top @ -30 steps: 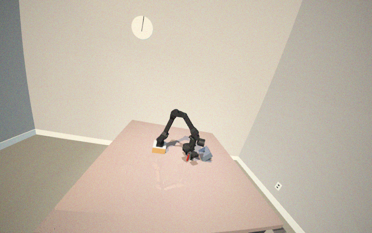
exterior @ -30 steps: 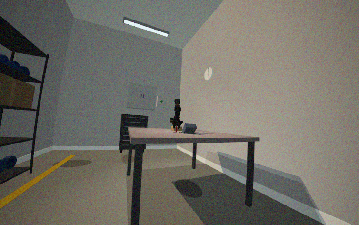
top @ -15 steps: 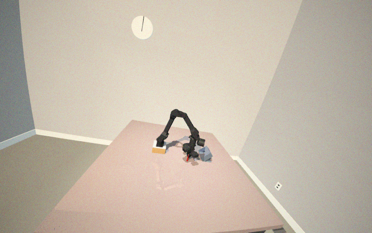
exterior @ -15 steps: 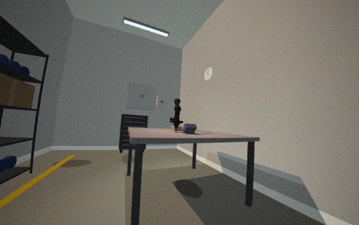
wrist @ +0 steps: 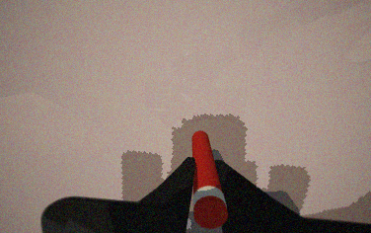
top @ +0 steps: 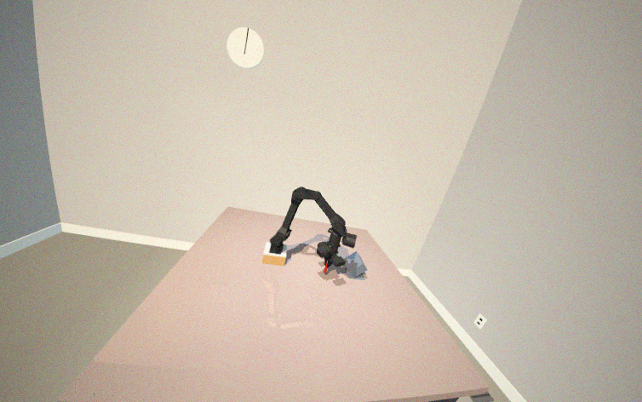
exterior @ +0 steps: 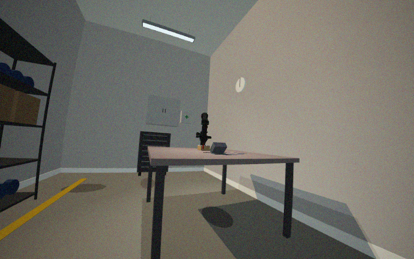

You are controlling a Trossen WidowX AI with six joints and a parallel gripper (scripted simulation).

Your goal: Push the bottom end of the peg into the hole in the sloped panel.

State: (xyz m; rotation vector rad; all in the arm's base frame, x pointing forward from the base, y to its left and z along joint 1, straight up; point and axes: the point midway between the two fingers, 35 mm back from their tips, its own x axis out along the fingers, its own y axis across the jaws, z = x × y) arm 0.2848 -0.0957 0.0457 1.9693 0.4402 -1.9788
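Now: the grey sloped panel 190 mm ahead of my gripper tip, 80 mm to the left of it and 20 mm below it. Also, from my gripper tip: red peg (20 mm above).
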